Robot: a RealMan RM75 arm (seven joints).
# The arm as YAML. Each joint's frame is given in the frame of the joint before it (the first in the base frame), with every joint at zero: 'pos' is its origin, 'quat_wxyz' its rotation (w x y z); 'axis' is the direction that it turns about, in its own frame. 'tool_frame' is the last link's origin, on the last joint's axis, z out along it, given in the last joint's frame.
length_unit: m
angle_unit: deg
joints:
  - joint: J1
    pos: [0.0, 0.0, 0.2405]
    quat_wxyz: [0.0, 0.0, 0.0, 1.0]
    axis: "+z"
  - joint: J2
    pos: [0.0, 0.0, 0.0]
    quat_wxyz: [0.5, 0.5, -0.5, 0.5]
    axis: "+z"
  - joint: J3
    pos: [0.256, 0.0, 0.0]
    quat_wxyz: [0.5, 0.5, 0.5, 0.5]
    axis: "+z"
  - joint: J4
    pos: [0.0, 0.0, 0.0]
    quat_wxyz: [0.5, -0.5, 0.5, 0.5]
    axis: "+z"
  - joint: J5
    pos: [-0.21, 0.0, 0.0]
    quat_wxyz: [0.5, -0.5, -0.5, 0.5]
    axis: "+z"
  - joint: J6
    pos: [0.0, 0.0, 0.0]
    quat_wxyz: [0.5, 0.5, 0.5, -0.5]
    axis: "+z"
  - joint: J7
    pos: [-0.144, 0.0, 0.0]
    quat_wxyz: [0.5, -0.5, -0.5, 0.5]
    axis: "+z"
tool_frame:
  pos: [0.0, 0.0, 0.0]
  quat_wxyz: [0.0, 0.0, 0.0, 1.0]
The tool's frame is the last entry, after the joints.
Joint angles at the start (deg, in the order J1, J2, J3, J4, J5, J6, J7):
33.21 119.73 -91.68 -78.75 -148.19 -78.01 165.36
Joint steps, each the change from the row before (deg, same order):
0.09 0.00 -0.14 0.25 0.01 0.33 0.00
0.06 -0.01 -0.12 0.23 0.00 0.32 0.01
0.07 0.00 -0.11 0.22 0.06 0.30 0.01
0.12 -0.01 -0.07 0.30 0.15 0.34 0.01
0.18 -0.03 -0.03 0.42 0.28 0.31 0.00
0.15 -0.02 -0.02 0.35 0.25 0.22 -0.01
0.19 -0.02 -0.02 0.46 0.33 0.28 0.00
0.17 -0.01 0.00 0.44 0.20 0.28 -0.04
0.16 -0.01 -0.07 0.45 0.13 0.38 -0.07
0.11 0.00 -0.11 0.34 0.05 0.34 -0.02
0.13 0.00 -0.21 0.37 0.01 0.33 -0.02
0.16 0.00 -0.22 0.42 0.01 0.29 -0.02
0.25 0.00 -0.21 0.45 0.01 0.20 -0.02
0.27 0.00 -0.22 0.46 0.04 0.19 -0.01
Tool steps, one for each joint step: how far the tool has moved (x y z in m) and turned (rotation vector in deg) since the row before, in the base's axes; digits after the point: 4 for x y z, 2 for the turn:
0.0000 0.0005 -0.0008 0.05 0.00 0.10
0.0002 0.0005 -0.0007 0.08 0.00 0.07
-0.0001 0.0004 -0.0008 0.04 0.06 0.06
-0.0002 0.0006 -0.0008 0.04 0.15 0.03
-0.0001 0.0006 -0.0009 -0.04 0.21 -0.06
-0.0001 0.0004 -0.0008 -0.07 0.18 -0.07
-0.0001 0.0005 -0.0011 -0.09 0.25 -0.11
0.0002 0.0006 -0.0009 -0.04 0.14 -0.07
0.0002 0.0007 -0.0010 0.00 0.07 0.02
0.0002 0.0005 -0.0009 0.03 0.02 0.04
0.0003 0.0003 -0.0012 -0.05 -0.08 0.08
0.0003 0.0003 -0.0014 -0.10 -0.12 0.06
0.0000 0.0003 -0.0014 -0.17 -0.16 0.07
-0.0001 0.0003 -0.0014 -0.20 -0.15 0.07

